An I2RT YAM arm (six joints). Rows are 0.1 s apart.
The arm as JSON. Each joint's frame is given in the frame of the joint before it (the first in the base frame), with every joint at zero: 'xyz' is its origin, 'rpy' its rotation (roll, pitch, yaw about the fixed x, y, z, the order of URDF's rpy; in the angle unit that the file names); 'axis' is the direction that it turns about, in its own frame. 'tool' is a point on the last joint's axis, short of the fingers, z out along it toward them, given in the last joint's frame.
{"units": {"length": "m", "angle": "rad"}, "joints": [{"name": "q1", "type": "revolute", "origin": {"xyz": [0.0, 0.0, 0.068], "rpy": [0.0, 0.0, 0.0]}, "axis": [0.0, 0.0, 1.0]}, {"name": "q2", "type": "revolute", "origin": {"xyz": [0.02, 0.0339, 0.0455], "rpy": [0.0, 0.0, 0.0]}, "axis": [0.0, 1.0, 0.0]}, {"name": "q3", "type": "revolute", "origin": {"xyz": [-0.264, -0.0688, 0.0], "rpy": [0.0, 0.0, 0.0]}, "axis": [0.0, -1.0, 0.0]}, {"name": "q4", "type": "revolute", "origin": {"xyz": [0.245, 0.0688, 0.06], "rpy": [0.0, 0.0, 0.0]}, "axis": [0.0, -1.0, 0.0]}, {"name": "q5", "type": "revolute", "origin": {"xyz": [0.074, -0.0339, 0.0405], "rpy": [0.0, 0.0, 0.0]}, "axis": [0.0, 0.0, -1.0]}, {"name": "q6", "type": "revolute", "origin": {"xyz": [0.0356, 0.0, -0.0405], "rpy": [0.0, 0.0, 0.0]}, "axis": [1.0, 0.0, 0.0]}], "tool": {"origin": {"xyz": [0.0, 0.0, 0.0], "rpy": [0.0, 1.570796, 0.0]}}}
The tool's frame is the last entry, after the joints.
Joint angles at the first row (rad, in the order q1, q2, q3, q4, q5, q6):
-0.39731 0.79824 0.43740 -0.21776 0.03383 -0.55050
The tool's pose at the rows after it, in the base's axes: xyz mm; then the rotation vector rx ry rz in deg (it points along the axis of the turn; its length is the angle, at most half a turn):
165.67 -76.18 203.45 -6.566 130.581 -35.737
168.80 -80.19 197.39 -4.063 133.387 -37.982
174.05 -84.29 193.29 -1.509 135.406 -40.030
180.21 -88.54 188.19 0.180 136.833 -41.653
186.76 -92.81 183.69 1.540 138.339 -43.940
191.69 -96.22 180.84 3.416 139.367 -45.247
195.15 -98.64 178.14 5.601 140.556 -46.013
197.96 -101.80 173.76 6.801 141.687 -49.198
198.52 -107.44 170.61 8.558 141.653 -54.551
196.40 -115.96 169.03 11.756 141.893 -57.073
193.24 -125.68 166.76 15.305 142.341 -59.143
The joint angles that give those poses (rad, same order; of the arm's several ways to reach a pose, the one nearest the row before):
-0.41396 0.85114 0.43867 -0.22717 0.08738 -0.55836
-0.41647 0.89711 0.44138 -0.22182 0.14233 -0.54562
-0.41572 0.94996 0.45201 -0.20757 0.19278 -0.52726
-0.41650 1.00700 0.45941 -0.17813 0.22854 -0.51698
-0.41530 1.06530 0.47182 -0.15277 0.27218 -0.51267
-0.41570 1.10842 0.48505 -0.13970 0.30278 -0.49690
-0.41534 1.14268 0.49766 -0.14085 0.32924 -0.47300
-0.41572 1.17897 0.50124 -0.12287 0.37934 -0.47511
-0.42800 1.20475 0.49549 -0.08054 0.44587 -0.49342
-0.46253 1.22211 0.49680 -0.06265 0.47053 -0.49442
-0.50423 1.24200 0.49848 -0.04674 0.48756 -0.49394

